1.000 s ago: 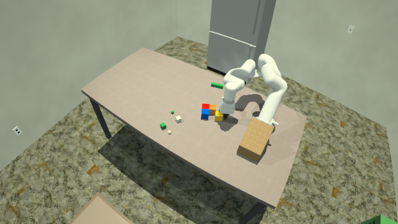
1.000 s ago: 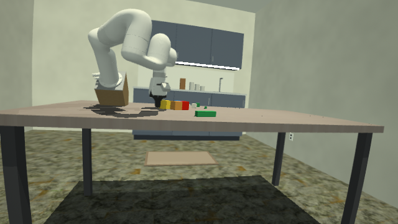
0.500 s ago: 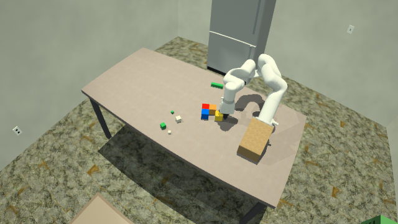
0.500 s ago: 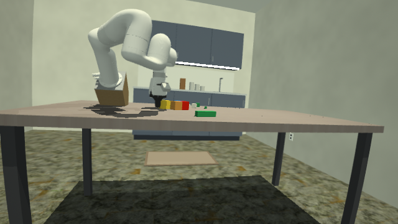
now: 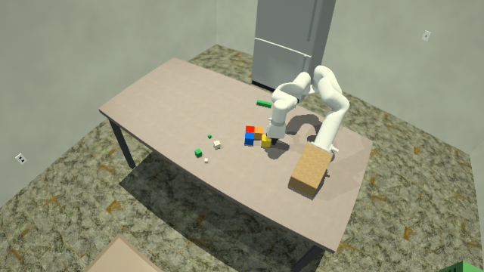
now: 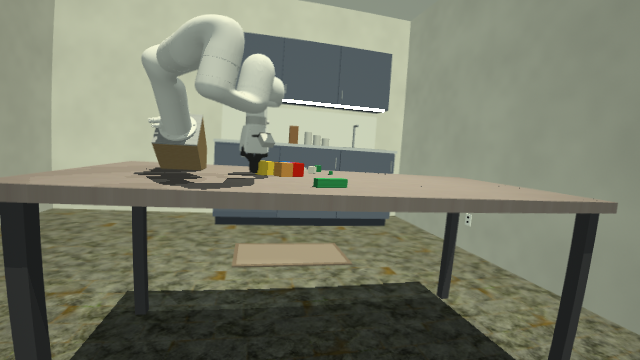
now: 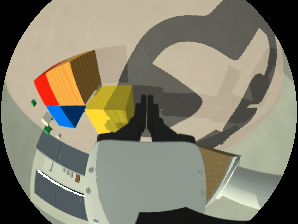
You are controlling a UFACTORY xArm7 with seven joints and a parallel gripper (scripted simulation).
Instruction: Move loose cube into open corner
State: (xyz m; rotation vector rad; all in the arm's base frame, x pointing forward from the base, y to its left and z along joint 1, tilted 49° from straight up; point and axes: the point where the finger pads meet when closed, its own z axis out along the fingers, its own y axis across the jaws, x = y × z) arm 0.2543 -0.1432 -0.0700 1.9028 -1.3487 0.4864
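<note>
My hand is 11 cm short of the orange cube and 2 cm to the left of it. The rest, counted from my hand: red cube 16 cm ahead; then yellow cube 4 cm ahead, 2 cm to the left; then blue cube 14 cm ahead, 5 cm to the left.
</note>
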